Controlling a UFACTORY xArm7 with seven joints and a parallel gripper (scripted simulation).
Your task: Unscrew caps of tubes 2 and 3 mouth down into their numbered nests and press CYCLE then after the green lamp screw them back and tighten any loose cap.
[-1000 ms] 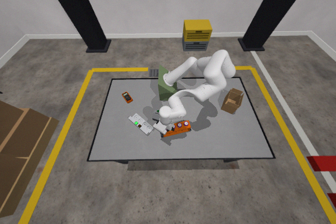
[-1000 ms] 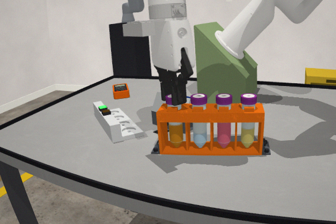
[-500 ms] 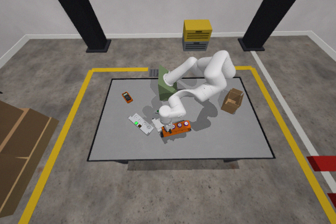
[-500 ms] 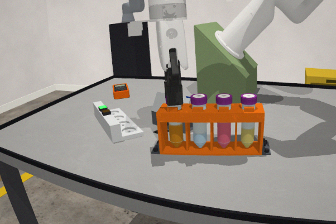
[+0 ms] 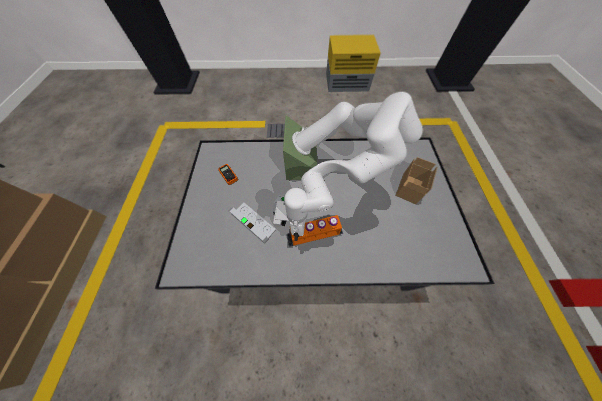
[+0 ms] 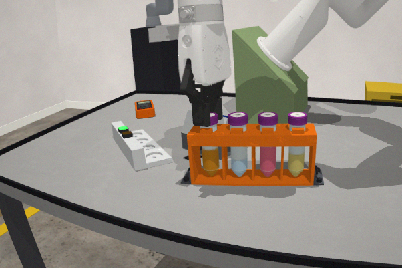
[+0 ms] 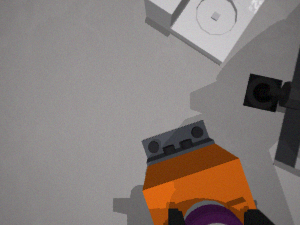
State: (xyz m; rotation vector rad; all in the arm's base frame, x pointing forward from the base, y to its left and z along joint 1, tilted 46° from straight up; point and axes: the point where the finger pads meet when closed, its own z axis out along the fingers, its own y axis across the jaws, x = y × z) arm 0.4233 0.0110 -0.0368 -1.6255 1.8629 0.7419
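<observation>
My gripper is now 17 cm past the green ready key, 7 cm to the left of it and 6 cm above it. The rest, counted from my hand: grey key housing 15 cm behind, 7 cm below, 5 cm to the right; orange meter 38 cm to the right, 35 cm behind, 11 cm below; blue cycle key 15 cm behind, 6 cm below, 3 cm to the right.
</observation>
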